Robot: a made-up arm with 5 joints. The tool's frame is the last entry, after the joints.
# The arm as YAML. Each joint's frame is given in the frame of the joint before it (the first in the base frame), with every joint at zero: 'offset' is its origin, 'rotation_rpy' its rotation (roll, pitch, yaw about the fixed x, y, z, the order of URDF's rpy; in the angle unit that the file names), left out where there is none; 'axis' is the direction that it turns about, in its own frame. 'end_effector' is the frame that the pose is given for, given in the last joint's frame.
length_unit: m
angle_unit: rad
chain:
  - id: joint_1
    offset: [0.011, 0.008, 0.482]
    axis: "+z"
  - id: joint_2
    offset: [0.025, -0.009, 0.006]
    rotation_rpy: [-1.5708, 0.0, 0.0]
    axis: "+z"
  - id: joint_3
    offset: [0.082, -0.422, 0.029]
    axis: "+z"
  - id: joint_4
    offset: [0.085, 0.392, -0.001]
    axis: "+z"
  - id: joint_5
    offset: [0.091, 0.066, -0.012]
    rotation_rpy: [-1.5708, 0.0, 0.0]
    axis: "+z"
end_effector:
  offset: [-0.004, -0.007, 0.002]
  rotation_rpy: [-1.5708, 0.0, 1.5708]
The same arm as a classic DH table. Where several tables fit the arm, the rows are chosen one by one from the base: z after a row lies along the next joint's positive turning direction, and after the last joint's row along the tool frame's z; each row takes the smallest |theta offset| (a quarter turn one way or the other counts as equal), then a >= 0, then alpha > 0; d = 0 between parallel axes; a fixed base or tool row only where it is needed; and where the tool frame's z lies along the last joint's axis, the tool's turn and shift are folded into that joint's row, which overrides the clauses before.
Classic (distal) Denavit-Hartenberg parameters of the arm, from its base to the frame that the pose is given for. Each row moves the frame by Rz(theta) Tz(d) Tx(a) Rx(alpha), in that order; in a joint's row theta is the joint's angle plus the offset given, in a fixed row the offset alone. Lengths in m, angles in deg.
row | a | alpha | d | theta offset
base (fixed) | 0.0136 | 0 | 0 | 36.03
joint_1 | 0.025 | -90 | 0.488 | -36.03
joint_2 | 0.4299 | 0 | 0 | -79
joint_3 | -0.4011 | 0 | 0 | -23.23
joint_4 | -0.091 | 90 | 0.007 | -77.77
joint_5 | 0.007 | 90 | 0.068 | 90
tool (fixed) | 0 | 0 | 0.004 | -180

